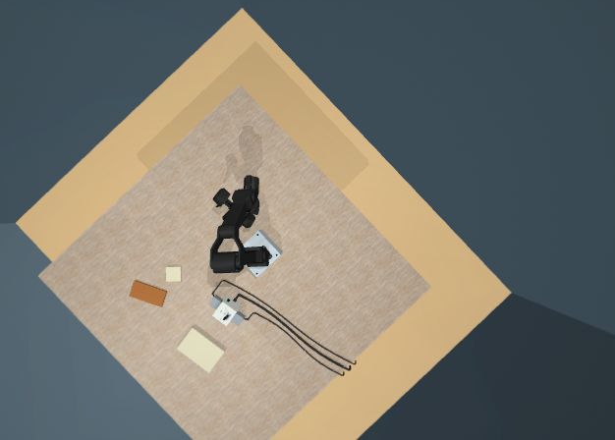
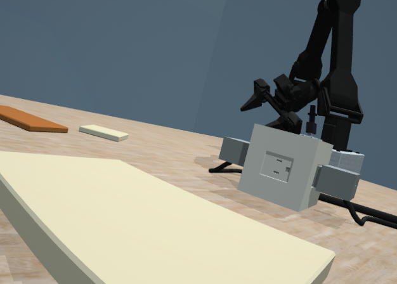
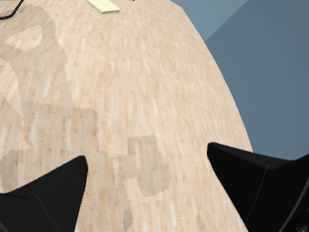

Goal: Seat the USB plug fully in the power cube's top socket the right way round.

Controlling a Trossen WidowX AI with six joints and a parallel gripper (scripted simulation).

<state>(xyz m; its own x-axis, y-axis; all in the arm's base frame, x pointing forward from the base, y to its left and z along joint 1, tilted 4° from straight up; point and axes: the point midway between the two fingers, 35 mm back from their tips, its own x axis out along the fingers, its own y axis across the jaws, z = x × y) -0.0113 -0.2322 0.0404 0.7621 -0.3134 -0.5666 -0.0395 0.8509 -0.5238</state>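
My gripper tip is now 360 mm to the right of the dark USB plug and 260 mm short of it. From my gripper tip the other things lie so: large cream slab: 490 mm ahead, 420 mm to the left, 80 mm below; orange slab: 530 mm ahead, 80 mm below, 70 mm to the left; small cream tile: 380 mm ahead, 80 mm below, 70 mm to the left.
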